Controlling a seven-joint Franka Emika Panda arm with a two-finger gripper.
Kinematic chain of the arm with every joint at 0, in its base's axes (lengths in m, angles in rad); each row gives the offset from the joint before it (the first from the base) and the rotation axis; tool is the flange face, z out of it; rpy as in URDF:
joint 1: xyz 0 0 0.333 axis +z
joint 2: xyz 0 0 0 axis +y
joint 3: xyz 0 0 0.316 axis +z
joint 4: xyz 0.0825 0 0 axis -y
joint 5: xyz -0.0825 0 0.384 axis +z
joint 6: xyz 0 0 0 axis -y
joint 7: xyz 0.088 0 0 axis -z
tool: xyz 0 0 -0.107 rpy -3.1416 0 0
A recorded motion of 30 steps. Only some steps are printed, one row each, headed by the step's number.
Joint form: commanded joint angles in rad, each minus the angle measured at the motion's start. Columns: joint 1, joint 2, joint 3, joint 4, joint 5, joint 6, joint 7.
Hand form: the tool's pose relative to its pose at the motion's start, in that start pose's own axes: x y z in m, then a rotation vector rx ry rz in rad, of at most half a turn. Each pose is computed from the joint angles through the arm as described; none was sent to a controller.
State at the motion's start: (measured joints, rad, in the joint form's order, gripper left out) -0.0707 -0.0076 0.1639 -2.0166 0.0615 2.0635 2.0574
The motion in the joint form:
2: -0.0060 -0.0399 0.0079 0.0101 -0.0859 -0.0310 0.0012
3: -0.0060 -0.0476 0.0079 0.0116 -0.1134 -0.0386 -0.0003
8: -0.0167 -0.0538 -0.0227 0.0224 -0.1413 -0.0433 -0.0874
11: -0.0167 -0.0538 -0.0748 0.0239 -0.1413 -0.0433 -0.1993
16: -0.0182 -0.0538 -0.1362 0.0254 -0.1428 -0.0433 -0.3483
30: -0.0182 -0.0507 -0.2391 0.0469 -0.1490 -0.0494 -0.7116
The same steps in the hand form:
2: 0.0039 0.0041 -0.0240 0.0550 0.0644 -0.0412
3: 0.0056 0.0047 -0.0284 0.0685 0.0869 -0.0544
8: 0.0262 -0.0072 -0.0381 0.0873 0.1095 -0.1117
11: 0.0523 -0.0198 -0.0406 0.0825 0.1143 -0.1712
16: 0.0847 -0.0332 -0.0436 0.0755 0.1220 -0.2576
30: 0.1384 -0.0536 -0.0552 0.0646 0.1416 -0.5191

